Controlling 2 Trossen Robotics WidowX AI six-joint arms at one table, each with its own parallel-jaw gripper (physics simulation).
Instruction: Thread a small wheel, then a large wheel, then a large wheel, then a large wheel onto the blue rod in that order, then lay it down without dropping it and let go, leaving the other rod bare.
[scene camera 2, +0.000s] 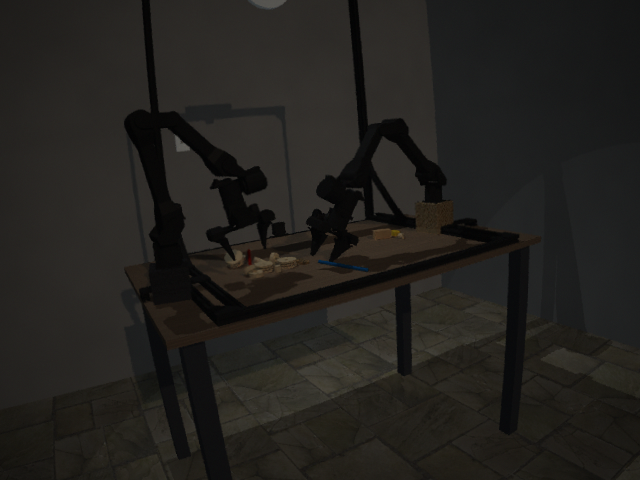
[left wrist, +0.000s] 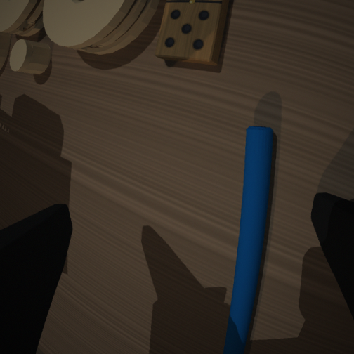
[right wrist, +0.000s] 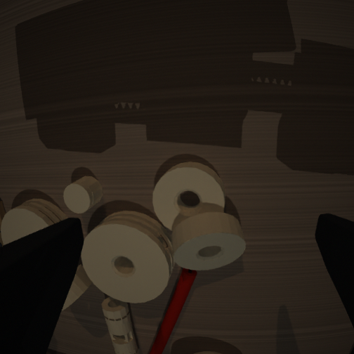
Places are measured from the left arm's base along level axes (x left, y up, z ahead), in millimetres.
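Pixels of known places: left gripper, fingertip midpoint: (scene camera 2: 321, 258); right gripper, fingertip midpoint: (scene camera 2: 250, 254); left arm's base, link origin: (scene camera 2: 433, 201); right arm's base, link origin: (scene camera 2: 168, 264).
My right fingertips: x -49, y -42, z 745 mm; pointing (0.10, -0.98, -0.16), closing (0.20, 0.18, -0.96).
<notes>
For each thing: its middle in the pictures, then the offset to it from my right fingertips.
- blue rod, body centre: (scene camera 2: 342, 265) dx +125, dy -62, dz -220 mm
- red rod, body centre: (scene camera 2: 249, 259) dx -174, dy -62, dz -90 mm
- orange block, body centre: (scene camera 2: 382, 234) dx -37, dy -52, dz -551 mm
- yellow piece, body centre: (scene camera 2: 394, 232) dx -35, dy -59, dz -613 mm
The blue rod (scene camera 2: 343, 265) (left wrist: 255, 200) lies on the table, with no wheel on the part that shows. My left gripper (scene camera 2: 322, 257) (left wrist: 193, 212) is open and empty above the table by the rod's end; in the left wrist view the rod runs between the fingers, nearer the right-hand one. My right gripper (scene camera 2: 249, 253) (right wrist: 202, 230) is open and empty above the wheels. A large wheel (right wrist: 105, 250) lies beside two smaller wheels, one flat (right wrist: 167, 190) and one tilted (right wrist: 185, 255) against it. The red rod (scene camera 2: 249, 257) (right wrist: 175, 310) has its end at the tilted wheel. Another large wheel (left wrist: 75, 25) lies near the domino.
A domino (left wrist: 187, 40) lies beyond the blue rod's end. A short wooden peg (left wrist: 30, 57) (right wrist: 77, 197) and a pale cylinder (right wrist: 120, 330) lie near the wheels. An orange block (scene camera 2: 382, 234) and a yellow piece (scene camera 2: 395, 233) are toward the right back. A dark frame borders the table.
</notes>
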